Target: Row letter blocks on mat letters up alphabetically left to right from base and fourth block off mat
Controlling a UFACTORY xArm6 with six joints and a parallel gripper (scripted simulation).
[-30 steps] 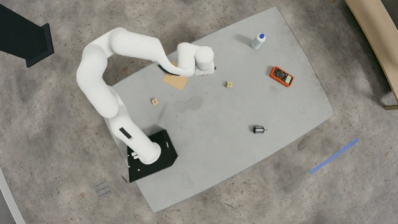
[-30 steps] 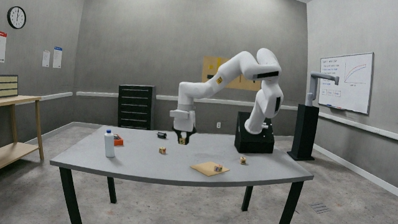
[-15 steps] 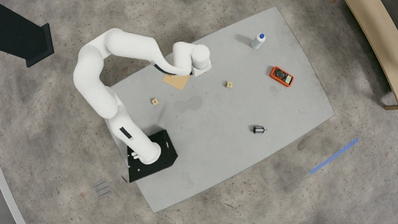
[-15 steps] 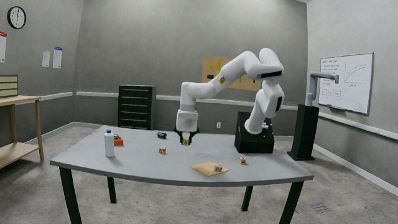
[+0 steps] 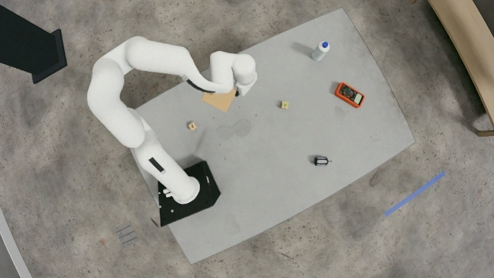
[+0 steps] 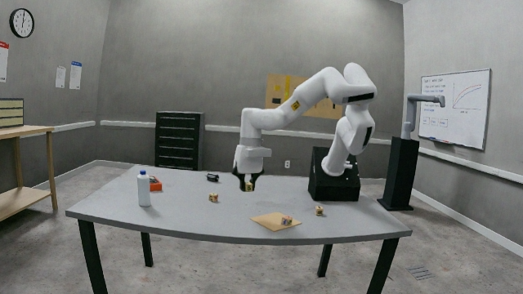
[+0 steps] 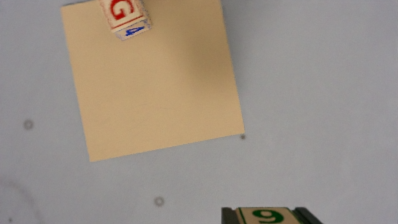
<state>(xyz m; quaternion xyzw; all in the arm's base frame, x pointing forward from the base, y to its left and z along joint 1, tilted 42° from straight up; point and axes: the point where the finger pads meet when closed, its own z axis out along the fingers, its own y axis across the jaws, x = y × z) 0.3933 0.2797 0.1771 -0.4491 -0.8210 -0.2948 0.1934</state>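
Right now the tan mat is 120 mm behind my hand, 50 mm to the left of it and 120 mm below it. From my hand the other things lie so: white bottle (420 mm ahead, 60 mm to the left, 50 mm below); orange multimeter (490 mm ahead, 190 mm to the right, 100 mm below); small black object (230 mm ahead, 450 mm to the right, 100 mm below).
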